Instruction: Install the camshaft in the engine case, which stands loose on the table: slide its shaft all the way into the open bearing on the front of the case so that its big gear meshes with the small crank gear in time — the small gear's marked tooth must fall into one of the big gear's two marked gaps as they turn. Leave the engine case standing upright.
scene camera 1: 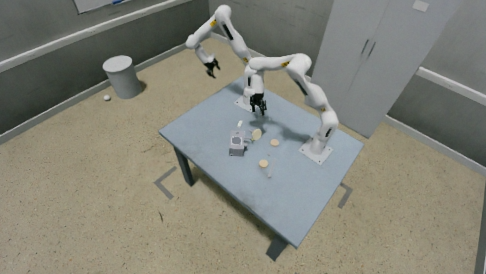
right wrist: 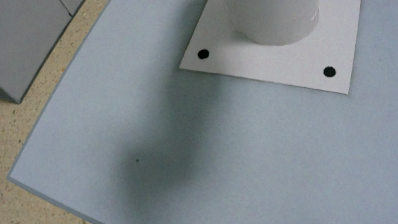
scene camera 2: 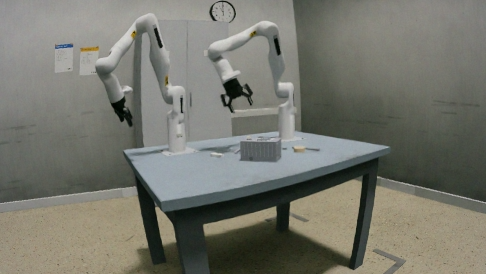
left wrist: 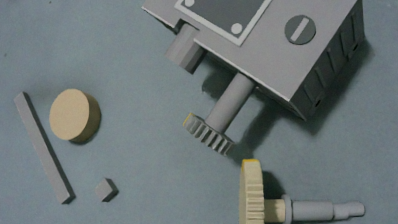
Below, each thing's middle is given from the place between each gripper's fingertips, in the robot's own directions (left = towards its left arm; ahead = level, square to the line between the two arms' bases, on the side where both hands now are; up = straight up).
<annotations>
Now: left hand 8 cm short of the crank gear [left wrist: 195, 125], 5 cm to the right of it and 14 cm above it. The rest, counted from my left hand: tan disc [left wrist: 75, 115] (15 cm ahead, 21 cm to the left, 19 cm below); then grey bar [left wrist: 54, 171] (13 cm ahead, 27 cm to the left, 20 cm below).
My right hand is 19 cm short of the crank gear, 59 cm to the right of it and 11 cm above it. The rest, counted from my right hand: tan disc 26 cm ahead, 76 cm to the left, 17 cm below; then grey bar 24 cm ahead, 81 cm to the left, 17 cm below.
</annotations>
